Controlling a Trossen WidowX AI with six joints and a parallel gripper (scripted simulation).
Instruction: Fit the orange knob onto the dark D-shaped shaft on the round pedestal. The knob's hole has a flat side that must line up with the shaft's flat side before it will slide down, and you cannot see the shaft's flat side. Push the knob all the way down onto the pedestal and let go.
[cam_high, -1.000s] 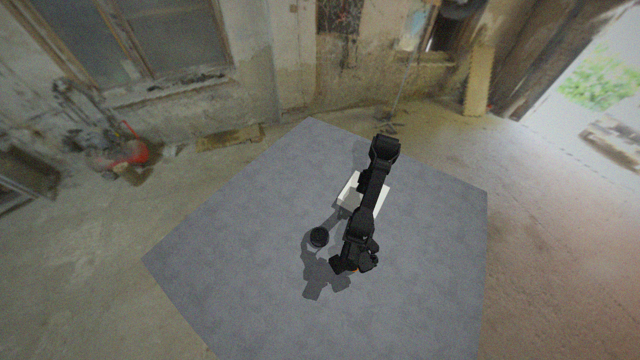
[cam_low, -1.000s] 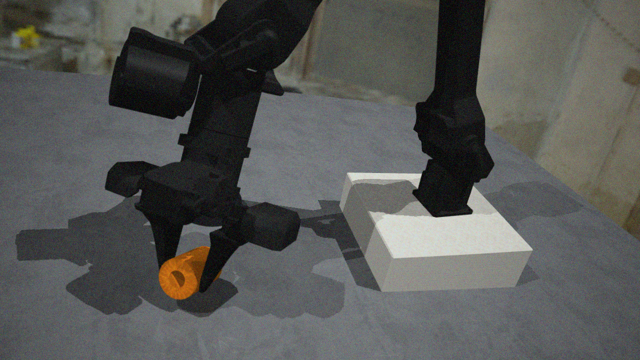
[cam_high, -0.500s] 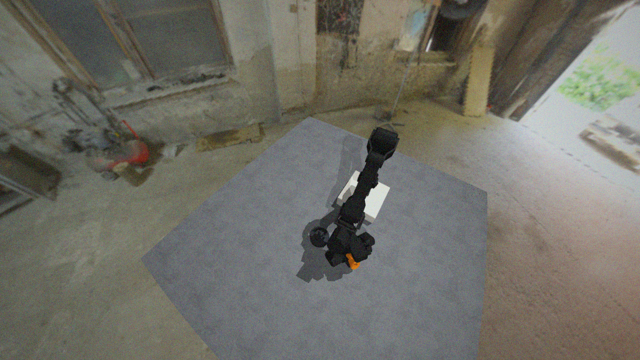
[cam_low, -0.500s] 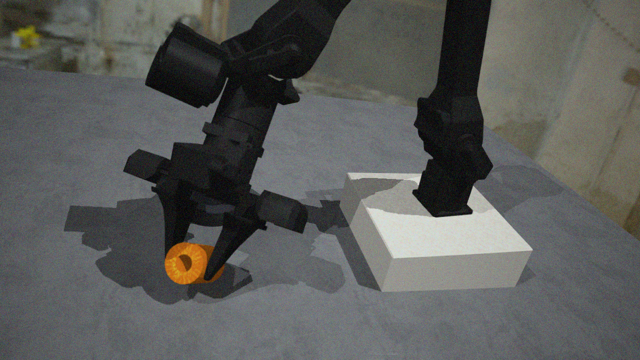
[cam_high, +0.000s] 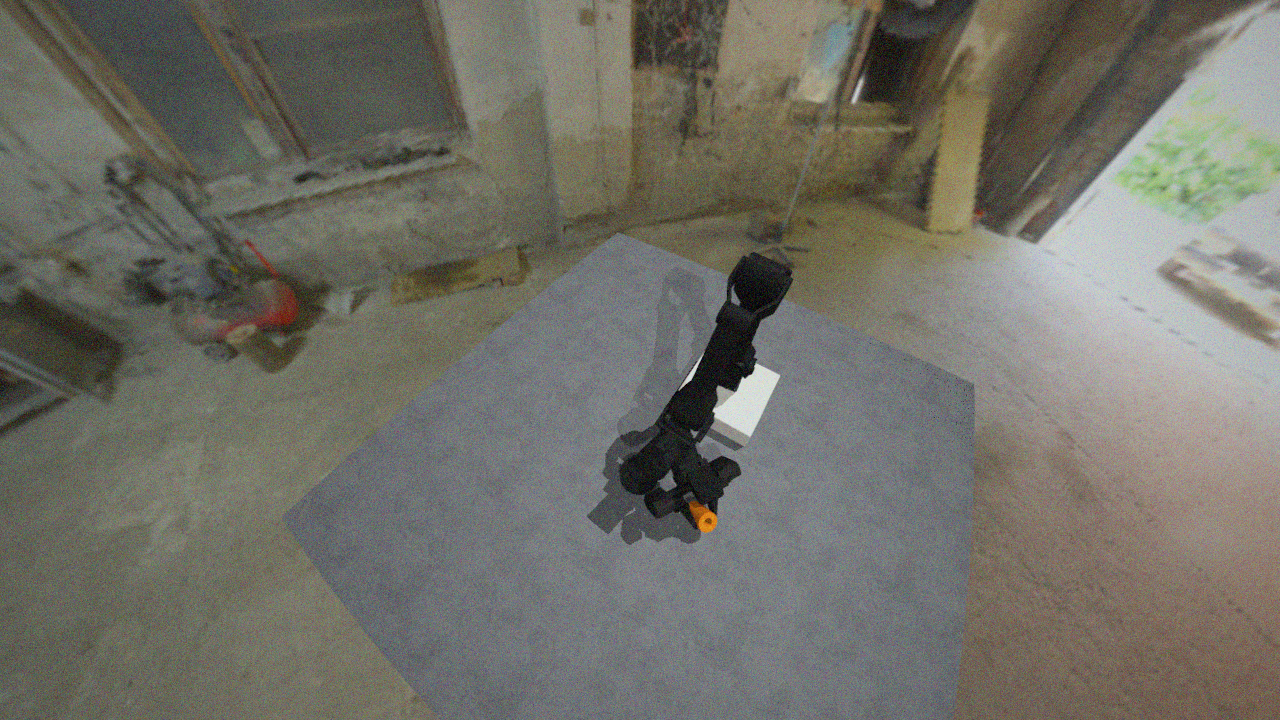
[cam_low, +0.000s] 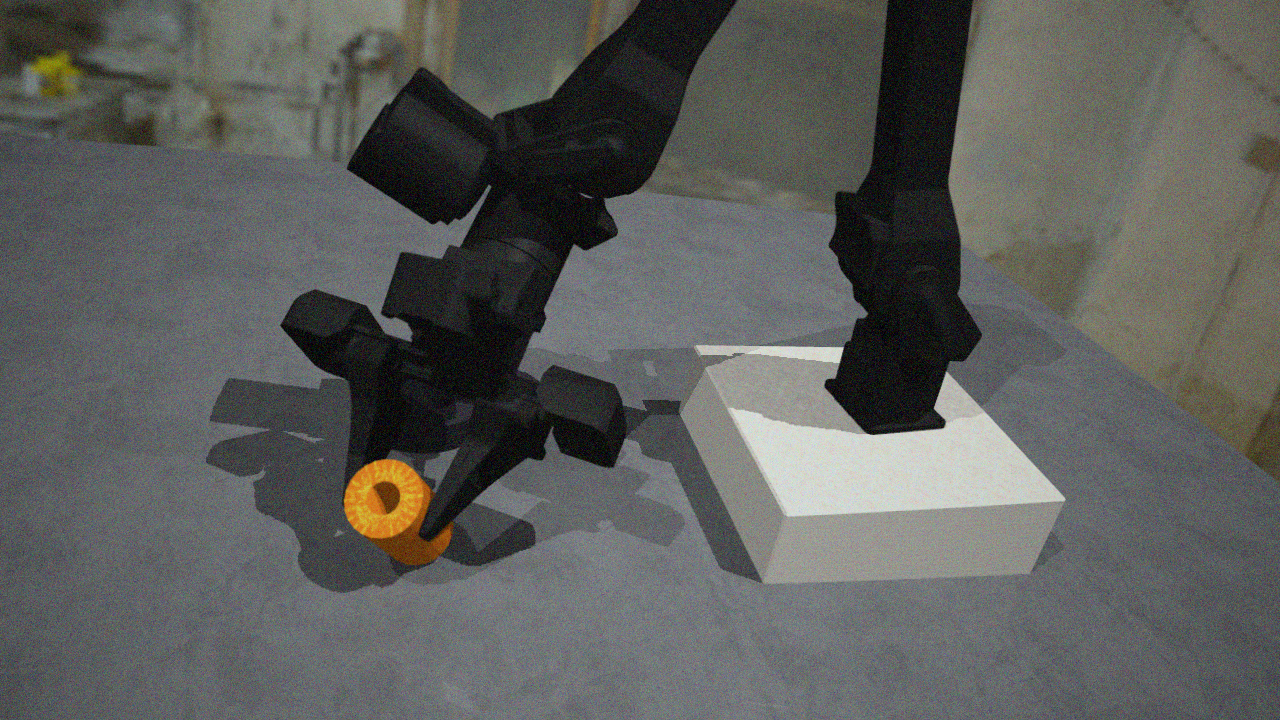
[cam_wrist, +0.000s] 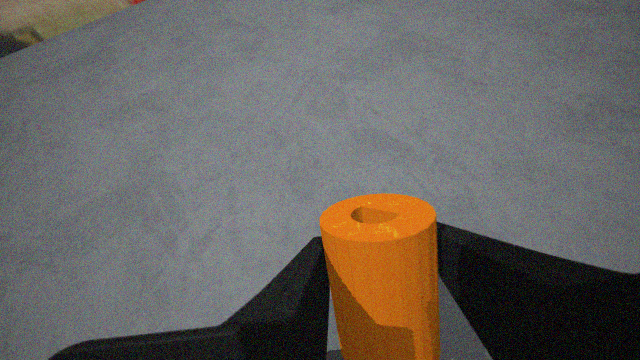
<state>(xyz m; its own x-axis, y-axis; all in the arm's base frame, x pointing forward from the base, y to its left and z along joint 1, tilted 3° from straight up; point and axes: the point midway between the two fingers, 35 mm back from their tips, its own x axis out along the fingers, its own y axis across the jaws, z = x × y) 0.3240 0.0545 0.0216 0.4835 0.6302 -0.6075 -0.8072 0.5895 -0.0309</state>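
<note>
Right now my gripper tip is 170 mm to the left of the short shaft, 40 mm past it and 10 mm above it. The rest, counted from my gripper tip: orange knob (10 mm to the right, 10 mm behind).
</note>
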